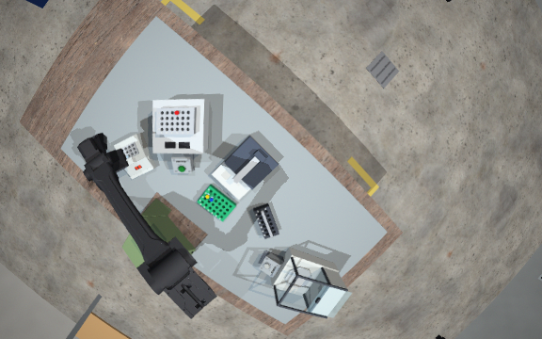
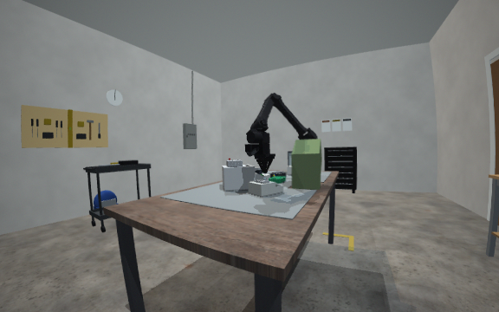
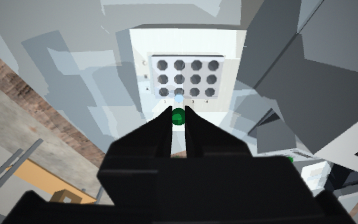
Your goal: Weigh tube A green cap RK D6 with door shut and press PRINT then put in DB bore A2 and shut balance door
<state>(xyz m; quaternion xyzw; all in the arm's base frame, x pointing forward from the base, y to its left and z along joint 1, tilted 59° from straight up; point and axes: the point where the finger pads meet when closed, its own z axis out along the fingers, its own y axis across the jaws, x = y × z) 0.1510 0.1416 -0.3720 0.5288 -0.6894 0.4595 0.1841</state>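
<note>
My hand is 20 mm above the green-capped tube. The rest, counted from my hand: red-capped tube 270 mm ahead, 50 mm to the right, 40 mm above; then dry block DB 10 mm to the right, 80 mm below; then green tube rack RK 100 mm ahead, 380 mm to the right, 100 mm below.
</note>
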